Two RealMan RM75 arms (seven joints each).
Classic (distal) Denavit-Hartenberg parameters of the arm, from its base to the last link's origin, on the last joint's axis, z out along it. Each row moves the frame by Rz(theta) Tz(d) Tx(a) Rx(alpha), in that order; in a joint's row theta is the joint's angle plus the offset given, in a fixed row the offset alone. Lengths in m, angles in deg.
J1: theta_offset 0; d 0.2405; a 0; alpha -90
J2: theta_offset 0; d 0; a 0; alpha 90
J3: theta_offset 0; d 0.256; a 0; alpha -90
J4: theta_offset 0; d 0; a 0; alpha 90
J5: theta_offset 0; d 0.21; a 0; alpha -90
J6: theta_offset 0; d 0; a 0; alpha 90
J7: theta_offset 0; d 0.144; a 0; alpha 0
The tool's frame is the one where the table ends.
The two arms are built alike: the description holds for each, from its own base.
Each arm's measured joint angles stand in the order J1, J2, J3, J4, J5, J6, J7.
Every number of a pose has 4 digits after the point.
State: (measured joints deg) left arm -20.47 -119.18 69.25 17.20 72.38 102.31 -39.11; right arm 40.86 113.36 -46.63 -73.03 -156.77 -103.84 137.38
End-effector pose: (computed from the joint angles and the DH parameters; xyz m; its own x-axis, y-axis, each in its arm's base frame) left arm -0.2498 0.2375 -0.0422 0.5835 -0.0479 0.8107 0.1984 -0.9596 -0.1995; right arm 0.2267 0.3715 0.1154 0.5792 -0.8134 0.0541 -0.6984 -0.5294 -0.4817
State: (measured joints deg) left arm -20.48 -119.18 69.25 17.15 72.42 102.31 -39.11; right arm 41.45 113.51 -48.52 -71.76 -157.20 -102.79 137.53
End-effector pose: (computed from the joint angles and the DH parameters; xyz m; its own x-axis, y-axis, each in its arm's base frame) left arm -0.2499 0.2374 -0.0423 0.5837 -0.0469 0.8106 0.1986 -0.9597 -0.1986; right arm 0.2244 0.3749 0.1078 0.5859 -0.8061 0.0827 -0.6835 -0.5465 -0.4839
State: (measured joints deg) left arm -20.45 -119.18 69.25 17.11 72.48 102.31 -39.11; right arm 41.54 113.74 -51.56 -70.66 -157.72 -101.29 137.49
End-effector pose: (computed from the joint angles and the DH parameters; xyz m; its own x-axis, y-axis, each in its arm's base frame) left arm -0.2501 0.2370 -0.0425 0.5841 -0.0456 0.8104 0.1992 -0.9598 -0.1976; right arm 0.2238 0.3770 0.0982 0.5961 -0.7930 0.1260 -0.6564 -0.5717 -0.4922
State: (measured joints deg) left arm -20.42 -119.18 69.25 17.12 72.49 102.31 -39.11; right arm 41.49 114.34 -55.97 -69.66 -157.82 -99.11 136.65
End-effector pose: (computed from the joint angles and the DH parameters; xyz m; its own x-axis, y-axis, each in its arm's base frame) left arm -0.2502 0.2369 -0.0425 0.5843 -0.0454 0.8103 0.1995 -0.9598 -0.1976; right arm 0.2209 0.3791 0.0829 0.6261 -0.7571 0.1864 -0.6070 -0.6233 -0.4929
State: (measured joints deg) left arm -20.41 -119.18 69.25 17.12 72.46 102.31 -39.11; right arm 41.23 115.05 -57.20 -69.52 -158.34 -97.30 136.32
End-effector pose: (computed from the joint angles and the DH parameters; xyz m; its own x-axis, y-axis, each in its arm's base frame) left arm -0.2503 0.2369 -0.0424 0.5840 -0.0455 0.8105 0.1999 -0.9596 -0.1979; right arm 0.2211 0.3806 0.0762 0.6383 -0.7447 0.1948 -0.5871 -0.6346 -0.5026
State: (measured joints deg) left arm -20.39 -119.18 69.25 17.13 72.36 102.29 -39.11; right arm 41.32 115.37 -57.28 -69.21 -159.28 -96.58 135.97
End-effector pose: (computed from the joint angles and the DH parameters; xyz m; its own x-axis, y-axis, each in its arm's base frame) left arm -0.2503 0.2371 -0.0423 0.5835 -0.0460 0.8108 0.2011 -0.9591 -0.1991; right arm 0.2225 0.3815 0.0745 0.6390 -0.7422 0.2019 -0.5776 -0.6364 -0.5113
